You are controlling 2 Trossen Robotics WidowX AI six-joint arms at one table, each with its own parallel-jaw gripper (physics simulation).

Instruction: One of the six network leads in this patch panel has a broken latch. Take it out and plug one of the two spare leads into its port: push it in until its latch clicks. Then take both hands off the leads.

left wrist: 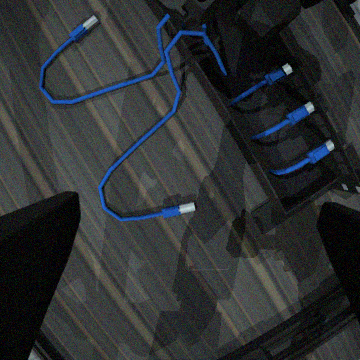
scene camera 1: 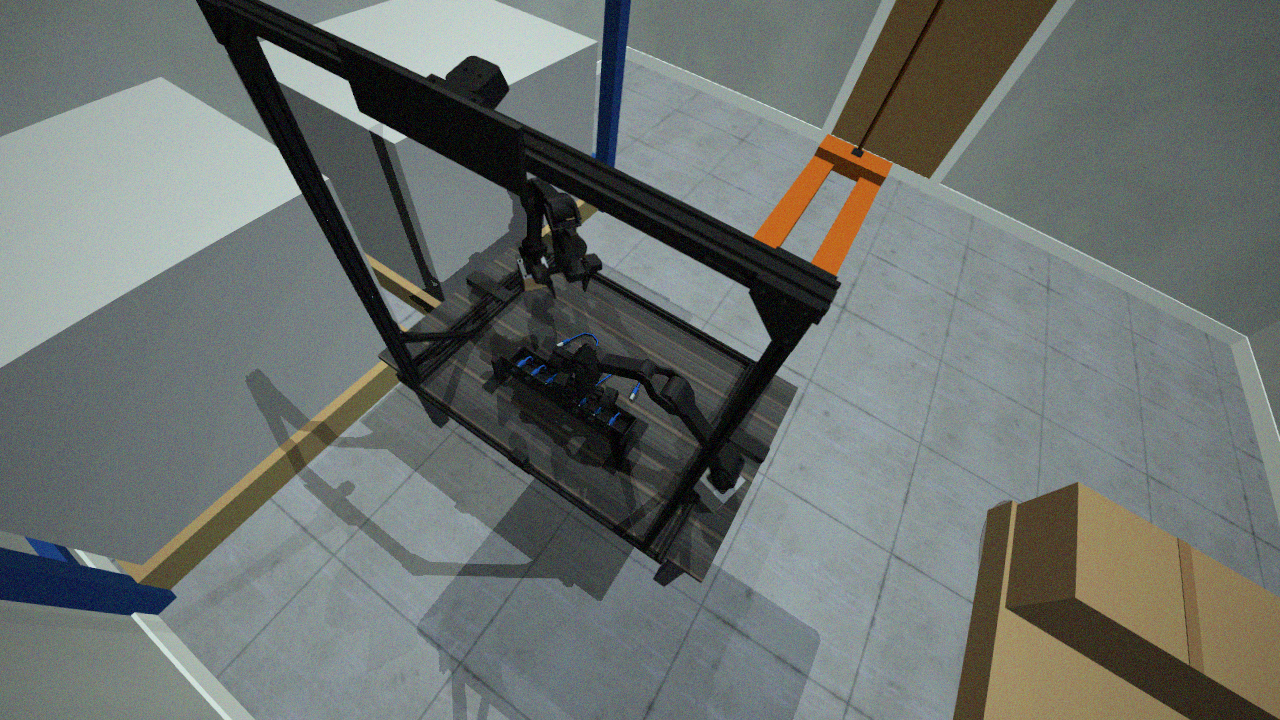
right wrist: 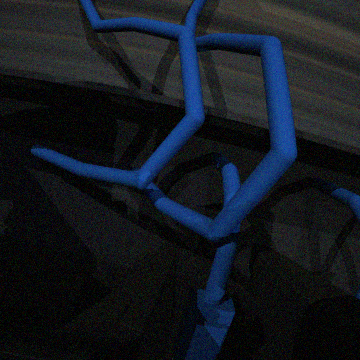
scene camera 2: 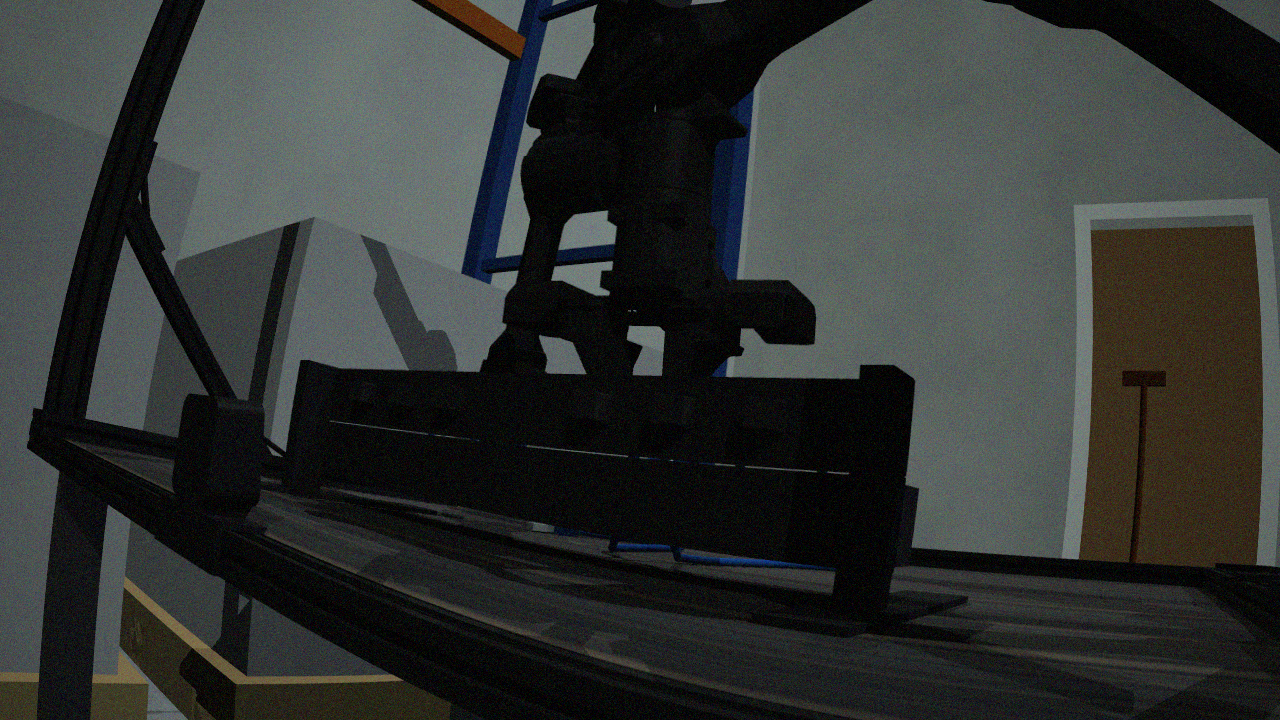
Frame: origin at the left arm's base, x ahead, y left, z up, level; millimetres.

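Where they show: left gripper, fingertip midpoint: [left wrist: 204, 210] [scene camera 1: 569, 294]; right gripper, fingertip midpoint: [scene camera 1: 585, 401] [right wrist: 213, 254]; right arm's base at its link origin: [scene camera 1: 721, 478].
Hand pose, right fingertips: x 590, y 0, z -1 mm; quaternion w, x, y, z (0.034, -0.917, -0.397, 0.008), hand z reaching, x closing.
Observation:
Each offset is from my right fingertips to the centre of the thing. "pt": to the spot under its first point.
The black patch panel [scene camera 1: 597, 439] [scene camera 2: 423, 429] [left wrist: 275, 211] lies on the wooden table. Three plugged blue leads {dx -129, dy -127, dz +25 mm} [left wrist: 303, 108] show in its near ports in the left wrist view. Two spare leads lie loose beside it, one plug {pt dx -269, dy +8, dz -58 mm} [left wrist: 182, 208] close by and the other plug [left wrist: 87, 23] farther off. My left gripper [scene camera 1: 569, 275] is open and empty, high above the table's back edge. My right gripper [scene camera 1: 582, 366] hangs low over the panel's middle, fingers narrowly apart with nothing between them. In the right wrist view a lead's blue boot {pt dx +3, dy -5, dz +22 mm} [right wrist: 214, 307] is right below it; the fingers are hidden in the dark.
A black gantry frame [scene camera 1: 680, 229] spans the table. Crossing blue cables {pt dx -47, dy +32, dz +1 mm} [right wrist: 193, 89] run over the panel's back edge. A blue post [scene camera 1: 612, 79] and an orange frame [scene camera 1: 845, 193] stand on the floor behind.

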